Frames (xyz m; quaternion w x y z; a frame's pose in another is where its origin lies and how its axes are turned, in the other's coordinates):
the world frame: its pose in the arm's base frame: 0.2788 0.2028 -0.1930 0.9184 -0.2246 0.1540 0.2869
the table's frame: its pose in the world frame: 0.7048 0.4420 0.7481 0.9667 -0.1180 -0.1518 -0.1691
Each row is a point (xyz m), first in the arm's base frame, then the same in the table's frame.
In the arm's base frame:
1: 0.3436 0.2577 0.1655
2: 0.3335 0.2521 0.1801
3: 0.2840 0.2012 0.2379
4: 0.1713 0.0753 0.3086
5: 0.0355 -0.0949 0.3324
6: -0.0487 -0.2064 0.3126
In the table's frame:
1: -0.6692 -0.7191 -0.3340
2: -0.6805 -0.7291 -0.3232
3: -0.7446 -0.7876 -0.2938
4: -0.8947 -0.8918 -0.2815
5: -1.0829 -0.9946 -0.3262
6: -1.2021 -1.0422 -0.3849

